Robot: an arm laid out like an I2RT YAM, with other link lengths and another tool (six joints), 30 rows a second.
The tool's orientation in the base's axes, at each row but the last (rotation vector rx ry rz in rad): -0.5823 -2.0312 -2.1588; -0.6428 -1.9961 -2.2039; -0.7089 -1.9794 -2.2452; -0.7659 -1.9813 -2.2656; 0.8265 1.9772 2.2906; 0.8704 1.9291 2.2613; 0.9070 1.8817 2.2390; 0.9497 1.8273 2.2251; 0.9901 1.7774 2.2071; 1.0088 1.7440 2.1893
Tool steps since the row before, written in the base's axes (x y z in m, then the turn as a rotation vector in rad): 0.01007 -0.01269 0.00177 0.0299 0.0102 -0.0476; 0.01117 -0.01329 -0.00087 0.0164 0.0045 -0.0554; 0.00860 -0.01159 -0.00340 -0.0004 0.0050 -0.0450; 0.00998 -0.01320 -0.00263 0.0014 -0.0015 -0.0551; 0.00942 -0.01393 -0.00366 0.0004 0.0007 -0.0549; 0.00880 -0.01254 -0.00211 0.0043 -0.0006 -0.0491; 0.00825 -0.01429 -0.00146 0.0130 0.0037 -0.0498; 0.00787 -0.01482 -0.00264 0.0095 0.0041 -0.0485; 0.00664 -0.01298 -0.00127 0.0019 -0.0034 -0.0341; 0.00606 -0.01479 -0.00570 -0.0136 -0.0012 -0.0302
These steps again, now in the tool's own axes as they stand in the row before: -0.01081 0.00629 -0.01045 -0.0426 -0.0351 0.0146; -0.01316 0.00490 -0.01024 -0.0345 -0.0463 0.0054; -0.01183 0.00180 -0.00875 -0.0154 -0.0425 0.0017; -0.01357 0.00343 -0.00921 -0.0227 -0.0500 -0.0045; -0.01419 0.00258 -0.00940 -0.0211 -0.0506 -0.0029; -0.01300 0.00365 -0.00753 -0.0226 -0.0437 -0.0019; -0.01336 0.00464 -0.00862 -0.0282 -0.0428 0.0060; -0.01409 0.00391 -0.00865 -0.0247 -0.0427 0.0046; -0.01202 0.00454 -0.00701 -0.0168 -0.0296 -0.0046; -0.01450 0.00094 -0.00876 -0.0023 -0.0309 -0.0117
